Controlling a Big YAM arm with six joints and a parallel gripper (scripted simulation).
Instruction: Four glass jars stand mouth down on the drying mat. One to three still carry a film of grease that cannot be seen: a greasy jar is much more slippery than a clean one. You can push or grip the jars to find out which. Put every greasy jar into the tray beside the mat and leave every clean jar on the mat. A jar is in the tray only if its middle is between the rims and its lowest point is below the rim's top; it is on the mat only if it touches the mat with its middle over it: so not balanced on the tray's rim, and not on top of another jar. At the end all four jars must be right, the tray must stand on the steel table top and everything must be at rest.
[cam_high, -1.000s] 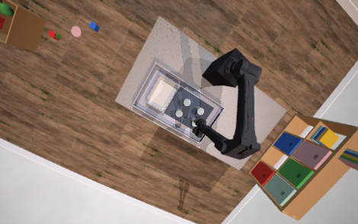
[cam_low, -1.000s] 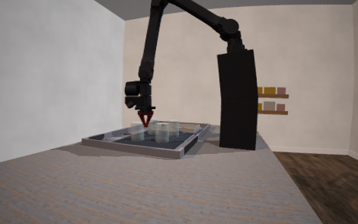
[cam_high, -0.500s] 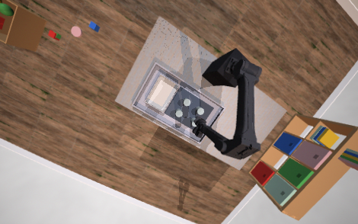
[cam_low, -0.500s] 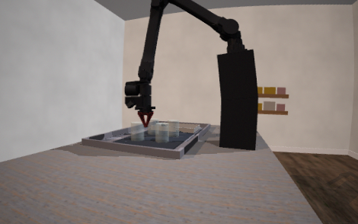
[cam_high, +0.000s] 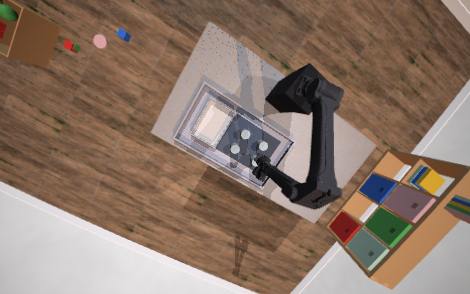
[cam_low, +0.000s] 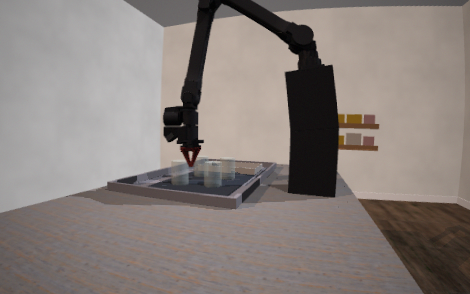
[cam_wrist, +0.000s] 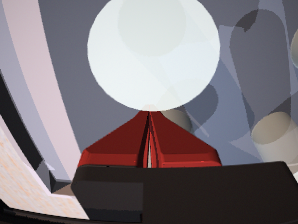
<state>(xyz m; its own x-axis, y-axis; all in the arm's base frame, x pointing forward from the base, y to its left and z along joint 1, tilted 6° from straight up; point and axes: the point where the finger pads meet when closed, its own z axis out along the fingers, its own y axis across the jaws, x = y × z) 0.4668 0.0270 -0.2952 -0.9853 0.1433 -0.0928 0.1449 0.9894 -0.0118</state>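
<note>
Right now the dark drying mat is 40 mm behind my hand, 100 mm to the right of it and 80 mm below it. From my hand the other things lie so: pale tray (90 mm behind, 410 mm to the right, 70 mm below).
</note>
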